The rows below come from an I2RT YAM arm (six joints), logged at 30 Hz.
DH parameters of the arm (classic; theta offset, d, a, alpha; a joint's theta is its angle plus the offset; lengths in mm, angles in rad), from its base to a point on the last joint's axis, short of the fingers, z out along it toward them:
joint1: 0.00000 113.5 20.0 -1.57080
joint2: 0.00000 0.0 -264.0 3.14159
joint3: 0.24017 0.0 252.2 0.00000
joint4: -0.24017 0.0 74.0 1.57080
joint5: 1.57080 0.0 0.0 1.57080
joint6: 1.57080 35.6 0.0 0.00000
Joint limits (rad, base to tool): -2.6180..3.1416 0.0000..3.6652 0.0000..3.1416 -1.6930..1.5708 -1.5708..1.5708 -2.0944..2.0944
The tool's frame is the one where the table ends.
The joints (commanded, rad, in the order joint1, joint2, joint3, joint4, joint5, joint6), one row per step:
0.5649 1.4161 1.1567 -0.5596 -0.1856 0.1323
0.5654 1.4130 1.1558 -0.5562 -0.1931 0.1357
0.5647 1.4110 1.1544 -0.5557 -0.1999 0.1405
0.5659 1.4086 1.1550 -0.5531 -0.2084 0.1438
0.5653 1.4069 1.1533 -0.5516 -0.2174 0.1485
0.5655 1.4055 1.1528 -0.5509 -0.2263 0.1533
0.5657 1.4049 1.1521 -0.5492 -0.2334 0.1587
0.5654 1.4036 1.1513 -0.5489 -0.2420 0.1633
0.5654 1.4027 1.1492 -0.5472 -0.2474 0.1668
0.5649 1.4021 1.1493 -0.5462 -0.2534 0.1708
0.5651 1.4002 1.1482 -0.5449 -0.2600 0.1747
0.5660 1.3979 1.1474 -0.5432 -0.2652 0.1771
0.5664 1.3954 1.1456 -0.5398 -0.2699 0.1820
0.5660 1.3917 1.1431 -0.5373 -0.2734 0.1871
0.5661 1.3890 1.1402 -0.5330 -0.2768 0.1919
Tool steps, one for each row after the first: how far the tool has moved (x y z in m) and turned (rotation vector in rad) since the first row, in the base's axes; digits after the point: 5 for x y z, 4 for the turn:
-0.00055 0.00014 0.00088 0.0092 0.0000 0.0032
-0.00095 -0.00009 0.00107 0.0162 0.0042 0.0037
-0.00150 0.00035 0.00219 0.0259 0.0045 0.0085
-0.00188 0.00027 0.00228 0.0344 0.0093 0.0108
-0.00232 0.00043 0.00261 0.0428 0.0140 0.0137
-0.00254 0.00065 0.00272 0.0504 0.0184 0.0150
-0.00293 0.00065 0.00290 0.0581 0.0236 0.0174
-0.00322 0.00068 0.00263 0.0632 0.0272 0.0187
-0.00330 0.00070 0.00295 0.0696 0.0303 0.0196
-0.00377 0.00074 0.00327 0.0764 0.0334 0.0217
-0.00434 0.00092 0.00382 0.0822 0.0341 0.0247
-0.00480 0.00096 0.00423 0.0893 0.0352 0.0251
-0.00538 0.00058 0.00466 0.0957 0.0363 0.0237
-0.00581 0.00049 0.00482 0.1020 0.0369 0.0230

